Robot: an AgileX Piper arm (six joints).
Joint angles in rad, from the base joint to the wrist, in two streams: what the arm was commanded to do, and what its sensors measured. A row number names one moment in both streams.
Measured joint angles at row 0: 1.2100 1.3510 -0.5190 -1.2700 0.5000 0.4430
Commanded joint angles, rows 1 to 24: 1.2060 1.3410 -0.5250 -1.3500 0.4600 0.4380; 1.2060 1.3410 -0.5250 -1.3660 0.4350 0.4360; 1.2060 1.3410 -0.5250 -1.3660 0.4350 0.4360; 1.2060 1.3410 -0.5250 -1.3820 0.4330 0.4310; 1.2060 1.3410 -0.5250 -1.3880 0.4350 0.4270; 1.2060 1.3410 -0.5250 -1.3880 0.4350 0.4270; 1.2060 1.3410 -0.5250 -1.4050 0.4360 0.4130; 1.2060 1.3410 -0.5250 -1.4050 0.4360 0.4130; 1.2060 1.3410 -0.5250 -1.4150 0.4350 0.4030; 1.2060 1.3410 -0.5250 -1.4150 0.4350 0.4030; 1.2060 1.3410 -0.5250 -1.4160 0.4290 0.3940; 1.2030 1.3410 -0.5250 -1.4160 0.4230 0.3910; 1.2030 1.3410 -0.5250 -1.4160 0.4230 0.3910; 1.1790 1.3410 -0.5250 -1.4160 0.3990 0.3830; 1.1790 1.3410 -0.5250 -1.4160 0.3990 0.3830; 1.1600 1.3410 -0.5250 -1.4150 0.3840 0.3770; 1.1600 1.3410 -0.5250 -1.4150 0.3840 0.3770; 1.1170 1.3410 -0.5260 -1.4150 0.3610 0.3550; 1.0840 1.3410 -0.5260 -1.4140 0.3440 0.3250; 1.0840 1.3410 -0.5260 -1.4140 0.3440 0.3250; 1.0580 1.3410 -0.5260 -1.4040 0.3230 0.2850; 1.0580 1.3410 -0.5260 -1.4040 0.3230 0.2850; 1.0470 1.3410 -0.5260 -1.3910 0.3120 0.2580; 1.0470 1.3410 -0.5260 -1.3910 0.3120 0.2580
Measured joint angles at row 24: 1.0780 1.3510 -0.5190 -1.3650 0.3300 0.3250
